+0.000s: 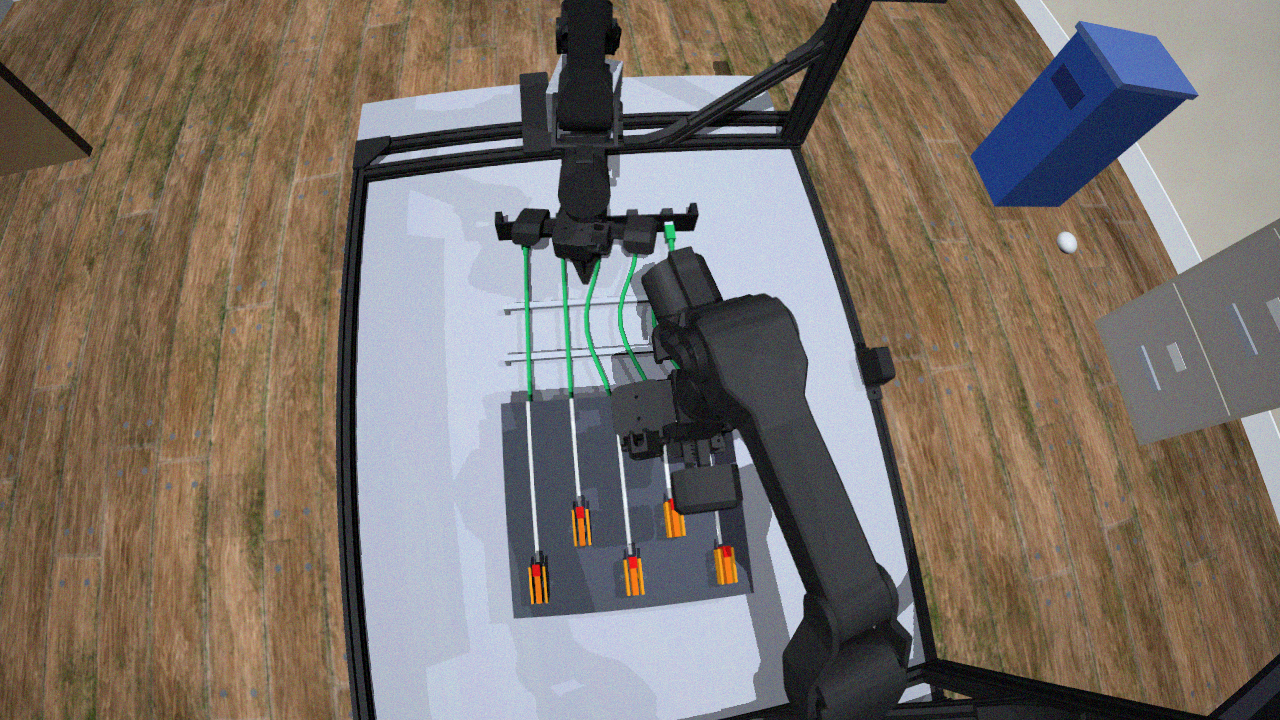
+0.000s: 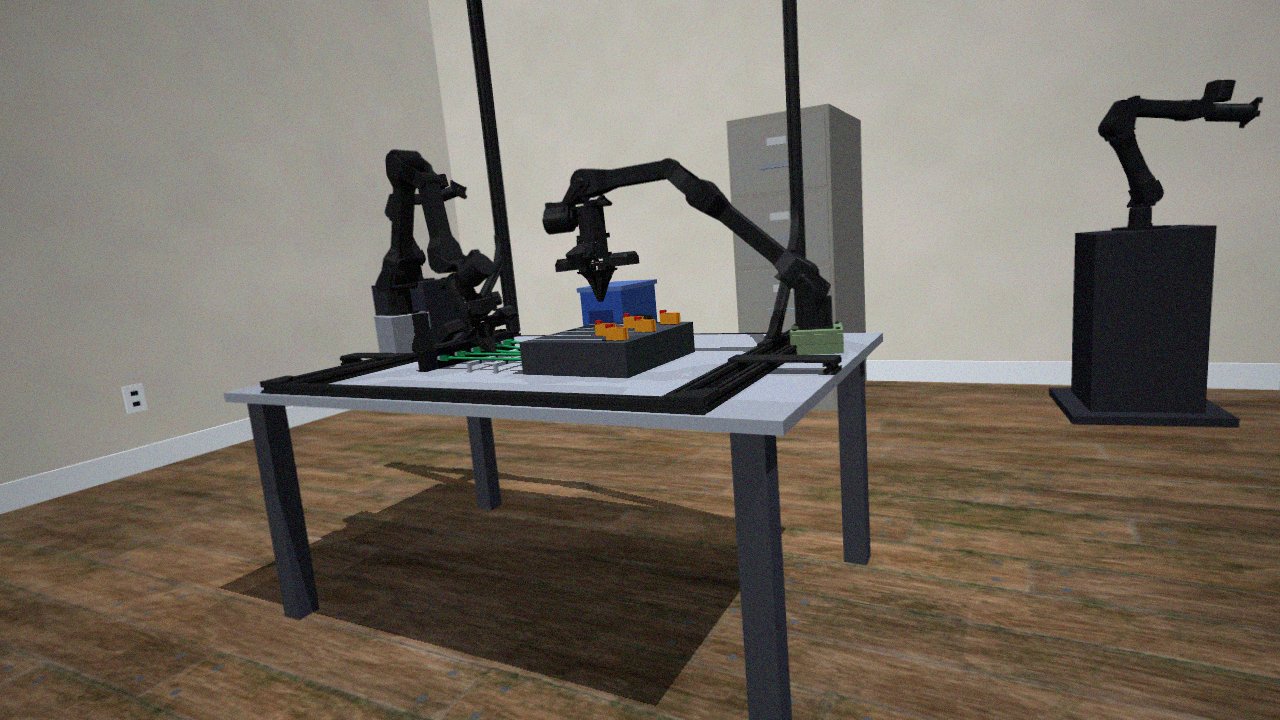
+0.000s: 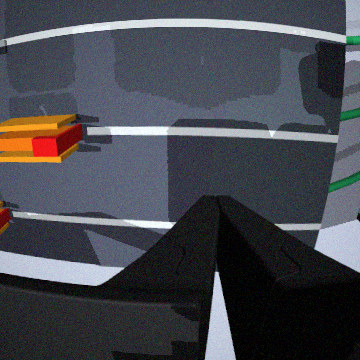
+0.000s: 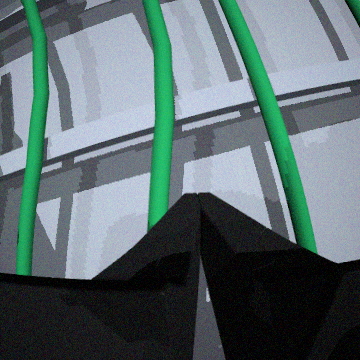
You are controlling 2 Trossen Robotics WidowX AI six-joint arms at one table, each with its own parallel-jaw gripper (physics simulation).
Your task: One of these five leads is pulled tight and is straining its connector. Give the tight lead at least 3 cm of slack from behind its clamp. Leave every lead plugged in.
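Pixels of known places: left gripper, between the fingertips: (image 2: 600,301) (image 3: 213,208); right gripper, between the fingertips: (image 1: 585,282) (image 4: 196,205); left arm's base, origin of its link: (image 2: 816,326); right arm's base, origin of its link: (image 2: 401,313).
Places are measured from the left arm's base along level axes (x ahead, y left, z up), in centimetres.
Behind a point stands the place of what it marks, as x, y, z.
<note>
Five green leads run from a black connector strip (image 1: 682,220) {76.1, -17.7, -1.7} to a dark block (image 1: 554,591) (image 2: 572,360). The leftmost lead (image 1: 528,322) {68.4, 8.5, -2.0} looks straight, the second lead (image 1: 567,322) {66.5, 3.6, -2.0} nearly straight; the third lead (image 1: 587,313) {66.8, 0.7, -2.1} and fourth lead (image 1: 621,313) {65.2, -3.6, -2.0} bow. The fifth is mostly hidden by the left arm; its plug (image 1: 669,234) {74.4, -14.8, -1.7} shows. White lead sections cross the block to orange-and-red clamps, including the leftmost clamp (image 1: 537,582) {36.5, 18.3, 4.3} and another clamp (image 3: 42,140) {39.0, 1.4, 4.9}. My left gripper (image 2: 600,298) {45.4, -2.1, 7.6} (image 3: 213,208) {45.4, -2.1, 7.6} is shut above the block. My right gripper (image 1: 586,280) {71.8, -1.0, -3.3} (image 4: 196,205) {71.8, -1.0, -3.3} is shut above the leads near the strip.
Two thin pale rails (image 1: 546,357) {63.0, 7.9, -2.6} lie crosswise under the leads. A black frame (image 1: 350,447) {60.7, 36.5, -2.9} borders the table. The left arm (image 1: 805,483) {35.9, -1.3, 35.2} reaches over the block's right side. A green block (image 2: 816,340) {0.0, 5.0, -2.0} sits by the left arm's base.
</note>
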